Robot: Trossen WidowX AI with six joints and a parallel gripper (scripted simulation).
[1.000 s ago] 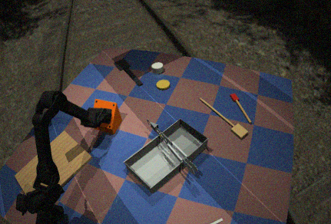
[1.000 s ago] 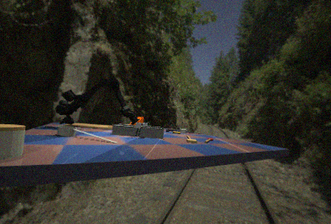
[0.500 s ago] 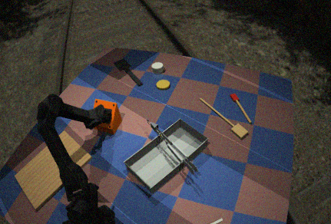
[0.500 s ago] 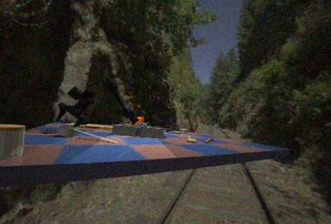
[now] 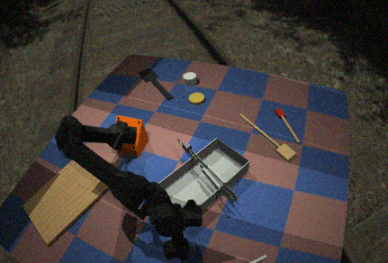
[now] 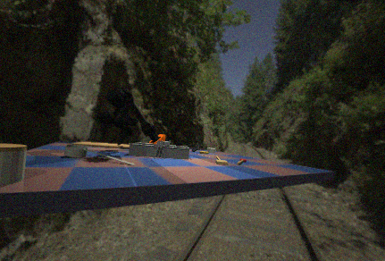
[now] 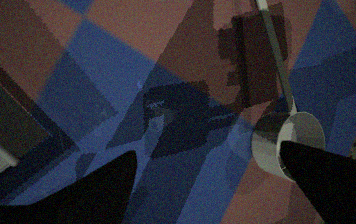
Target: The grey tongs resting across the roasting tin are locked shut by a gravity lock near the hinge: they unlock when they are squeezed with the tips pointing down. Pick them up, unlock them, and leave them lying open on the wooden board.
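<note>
Now: the roasting tin 2 cm behind my gripper tip, 26 cm to the left of it and 4 cm below it. Also, from my gripper tip: wooden board 52 cm behind, 6 cm to the left, 6 cm below; then black spatula 42 cm behind, 79 cm to the left, 6 cm below; then red-tipped stick 24 cm ahead, 62 cm to the left, 6 cm below.
</note>
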